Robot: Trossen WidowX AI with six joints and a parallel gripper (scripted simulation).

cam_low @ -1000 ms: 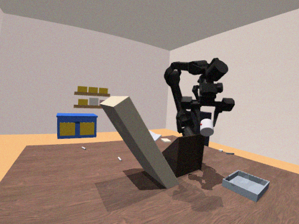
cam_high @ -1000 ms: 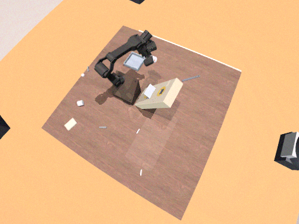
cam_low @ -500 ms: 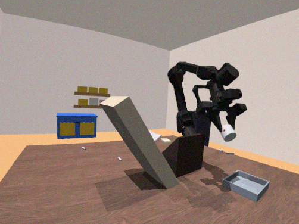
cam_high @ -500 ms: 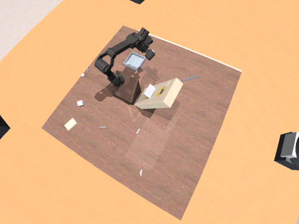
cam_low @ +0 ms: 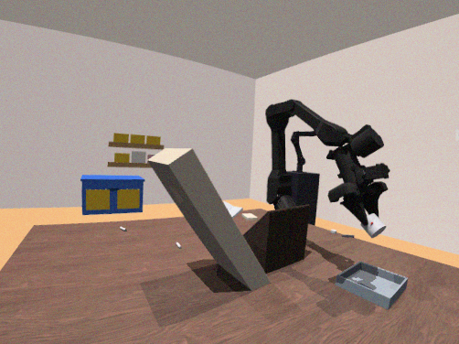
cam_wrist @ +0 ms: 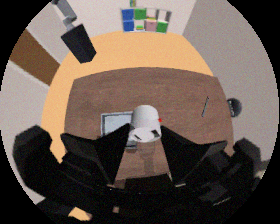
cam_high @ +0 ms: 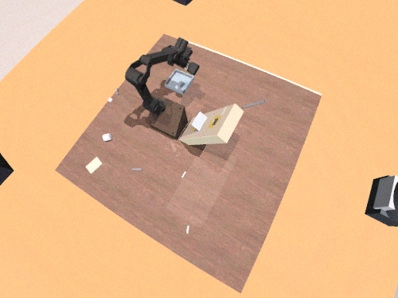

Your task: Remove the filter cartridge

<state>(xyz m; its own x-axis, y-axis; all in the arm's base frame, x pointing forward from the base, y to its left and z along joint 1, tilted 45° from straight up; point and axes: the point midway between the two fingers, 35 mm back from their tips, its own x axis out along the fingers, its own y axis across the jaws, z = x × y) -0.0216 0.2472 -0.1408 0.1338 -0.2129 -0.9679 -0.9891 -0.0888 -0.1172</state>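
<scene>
The grey tray is 10 cm behind my gripper tip, 2 cm to the right of it and 20 cm below it. Also, from my gripper tip: cream block (14 cm behind, 81 cm to the right, 20 cm below); then round filter cartridge (right at my gripper tip).
</scene>
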